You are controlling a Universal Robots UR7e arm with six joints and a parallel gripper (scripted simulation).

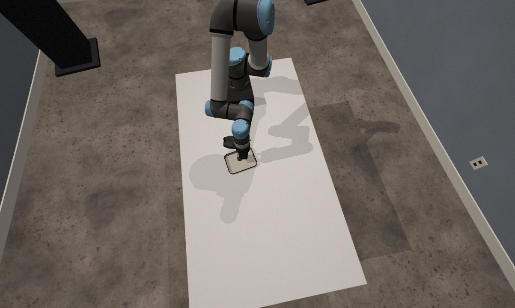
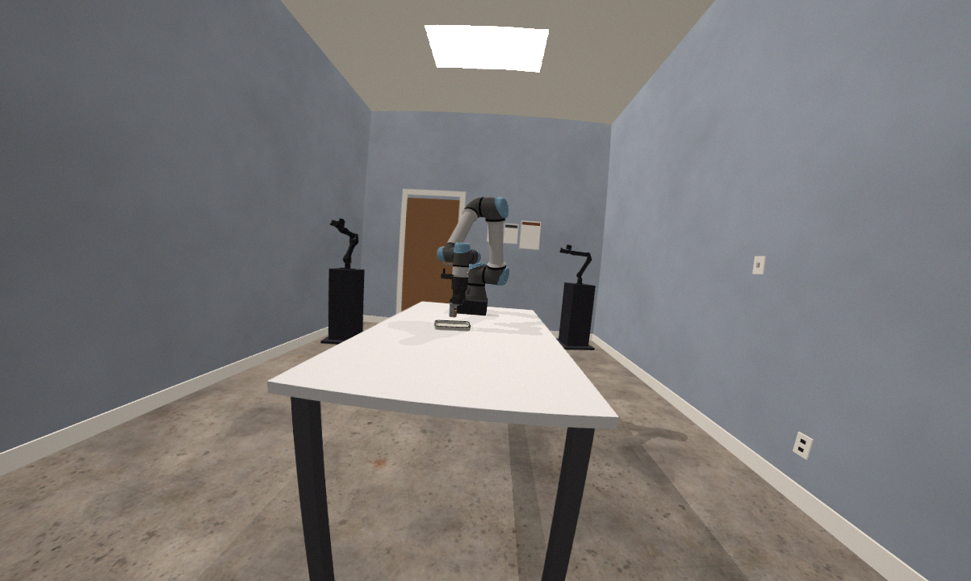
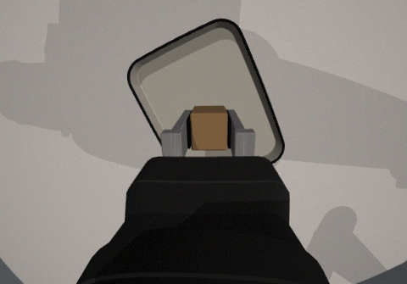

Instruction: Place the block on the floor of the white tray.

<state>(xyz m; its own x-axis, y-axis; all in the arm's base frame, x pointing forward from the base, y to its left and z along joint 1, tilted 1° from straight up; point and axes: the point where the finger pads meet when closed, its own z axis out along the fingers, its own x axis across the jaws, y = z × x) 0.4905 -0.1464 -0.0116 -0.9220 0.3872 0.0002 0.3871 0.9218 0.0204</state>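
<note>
My gripper is now 60 mm above the white tray. From my hand the other things lie so: small brown block: right at my hand.
</note>
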